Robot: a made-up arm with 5 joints. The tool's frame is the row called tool.
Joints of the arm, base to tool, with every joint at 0 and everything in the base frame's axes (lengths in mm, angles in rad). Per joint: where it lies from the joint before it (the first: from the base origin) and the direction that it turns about. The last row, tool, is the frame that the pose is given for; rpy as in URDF.
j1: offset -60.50 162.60 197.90 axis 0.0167 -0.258 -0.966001
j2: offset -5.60 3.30 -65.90 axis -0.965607 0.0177 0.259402
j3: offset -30.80 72.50 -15.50 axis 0 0 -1
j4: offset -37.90 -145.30 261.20 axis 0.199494 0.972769 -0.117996
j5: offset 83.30 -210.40 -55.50 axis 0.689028 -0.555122 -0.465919
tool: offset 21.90 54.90 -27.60 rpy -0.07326 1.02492 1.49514
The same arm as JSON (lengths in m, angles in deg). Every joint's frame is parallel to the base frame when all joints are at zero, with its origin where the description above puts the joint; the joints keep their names.
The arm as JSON. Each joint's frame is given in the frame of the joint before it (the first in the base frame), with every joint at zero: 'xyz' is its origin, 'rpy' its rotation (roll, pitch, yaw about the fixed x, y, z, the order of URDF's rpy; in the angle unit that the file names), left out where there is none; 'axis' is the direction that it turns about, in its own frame. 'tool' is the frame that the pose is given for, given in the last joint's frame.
{
  "units": {
    "length": "m",
    "angle": "deg"
  },
  "joints": [
    {
      "name": "j1",
      "type": "revolute",
      "origin": {
        "xyz": [
          -0.0605,
          0.1626,
          0.1979
        ]
      },
      "axis": [
        0.0167,
        -0.258,
        -0.966001
      ]
    },
    {
      "name": "j2",
      "type": "revolute",
      "origin": {
        "xyz": [
          -0.0056,
          0.0033,
          -0.0659
        ]
      },
      "axis": [
        -0.965607,
        0.0177,
        0.259402
      ]
    },
    {
      "name": "j3",
      "type": "revolute",
      "origin": {
        "xyz": [
          -0.0308,
          0.0725,
          -0.0155
        ]
      },
      "axis": [
        0.0,
        0.0,
        -1.0
      ]
    },
    {
      "name": "j4",
      "type": "revolute",
      "origin": {
        "xyz": [
          -0.0379,
          -0.1453,
          0.2612
        ]
      },
      "axis": [
        0.199494,
        0.972769,
        -0.117996
      ]
    },
    {
      "name": "j5",
      "type": "revolute",
      "origin": {
        "xyz": [
          0.0833,
          -0.2104,
          -0.0555
        ]
      },
      "axis": [
        0.689028,
        -0.555122,
        -0.465919
      ]
    }
  ],
  "tool": {
    "origin": {
      "xyz": [
        0.0219,
        0.0549,
        -0.0276
      ],
      "rpy": [
        -4.2,
        58.72,
        85.67
      ]
    }
  }
}

